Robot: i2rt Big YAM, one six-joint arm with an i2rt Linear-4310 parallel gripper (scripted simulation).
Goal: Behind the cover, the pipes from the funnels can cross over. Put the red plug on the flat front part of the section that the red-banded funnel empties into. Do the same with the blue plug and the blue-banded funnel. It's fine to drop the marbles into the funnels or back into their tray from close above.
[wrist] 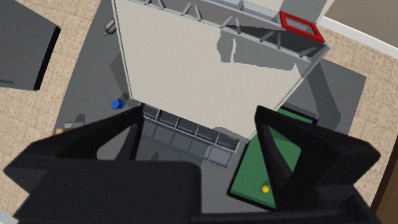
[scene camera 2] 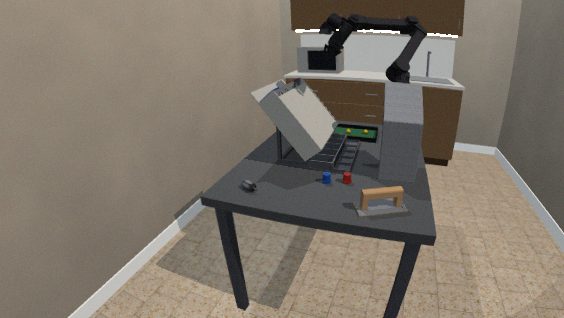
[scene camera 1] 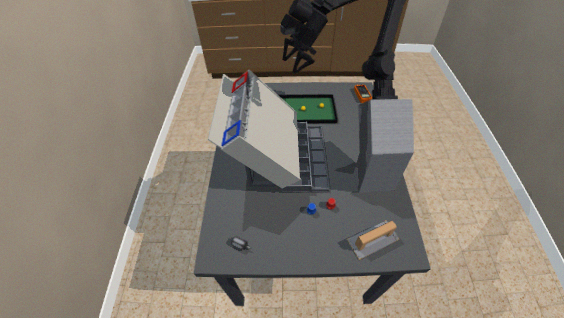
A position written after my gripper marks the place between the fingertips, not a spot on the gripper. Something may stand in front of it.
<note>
In view: my gripper (wrist: 199, 112), a green marble tray (scene camera 1: 311, 101) and a beige cover (scene camera 1: 272, 125).
The green marble tray also shows in the wrist view (wrist: 251, 174). The beige cover is seen too in the wrist view (wrist: 208, 75) and in scene camera 2 (scene camera 2: 301, 101).
</note>
